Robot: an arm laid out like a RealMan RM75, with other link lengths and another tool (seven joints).
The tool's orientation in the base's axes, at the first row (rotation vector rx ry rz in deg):
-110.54, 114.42, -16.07
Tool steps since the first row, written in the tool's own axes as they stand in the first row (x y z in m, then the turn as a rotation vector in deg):
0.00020, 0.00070, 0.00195, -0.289, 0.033, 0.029
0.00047, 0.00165, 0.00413, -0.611, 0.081, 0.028
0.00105, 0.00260, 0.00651, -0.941, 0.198, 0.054
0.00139, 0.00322, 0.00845, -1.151, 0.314, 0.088
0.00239, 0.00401, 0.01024, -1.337, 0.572, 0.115
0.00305, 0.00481, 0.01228, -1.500, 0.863, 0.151
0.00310, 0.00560, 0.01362, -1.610, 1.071, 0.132
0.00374, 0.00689, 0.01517, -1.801, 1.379, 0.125
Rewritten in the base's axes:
0.00009, 0.00003, -0.00208, -0.016, 0.292, -0.007
0.00004, 0.00003, -0.00447, -0.057, 0.614, 0.012
0.00006, -0.00027, -0.00708, -0.151, 0.951, -0.020
0.00022, -0.00038, -0.00914, -0.243, 1.169, -0.071
0.00016, -0.00116, -0.01119, -0.468, 1.371, -0.173
0.00019, -0.00157, -0.01344, -0.722, 1.552, -0.297
-0.00003, -0.00144, -0.01498, -0.920, 1.670, -0.346
-0.00064, -0.00186, -0.01696, -1.205, 1.876, -0.435

